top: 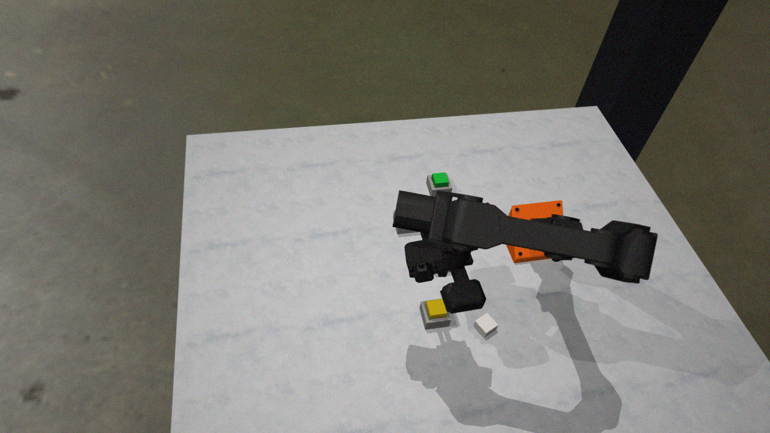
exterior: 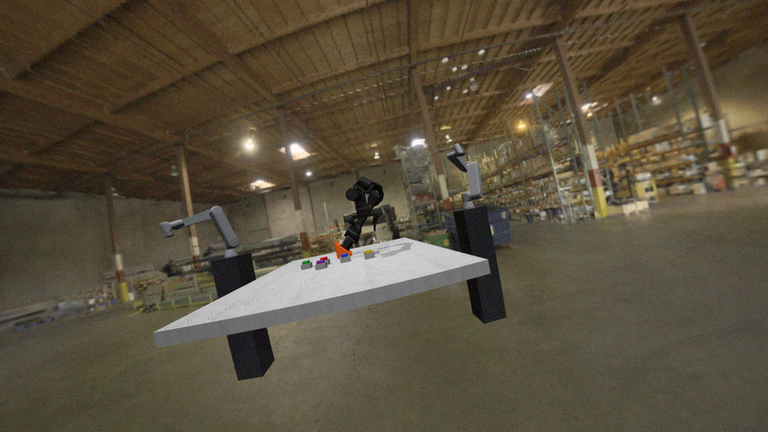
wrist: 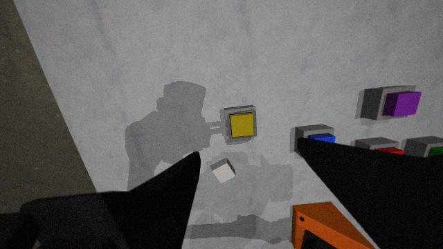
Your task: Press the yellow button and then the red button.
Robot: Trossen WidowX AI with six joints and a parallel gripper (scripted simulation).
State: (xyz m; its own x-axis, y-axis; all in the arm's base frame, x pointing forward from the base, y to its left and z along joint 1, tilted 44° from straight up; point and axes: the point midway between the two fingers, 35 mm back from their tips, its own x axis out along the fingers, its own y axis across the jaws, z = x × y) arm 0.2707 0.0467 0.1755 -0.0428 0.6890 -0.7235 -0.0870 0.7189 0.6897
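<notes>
Right now my gripper tip is 90 mm above the yellow button and 10 mm to the left of it. Also, from my gripper tip: purple button: 240 mm to the right, 90 mm below, 10 mm ahead; small white block: 110 mm below, 100 mm behind, 20 mm to the left; blue button: 130 mm to the right, 90 mm below, 50 mm behind.
</notes>
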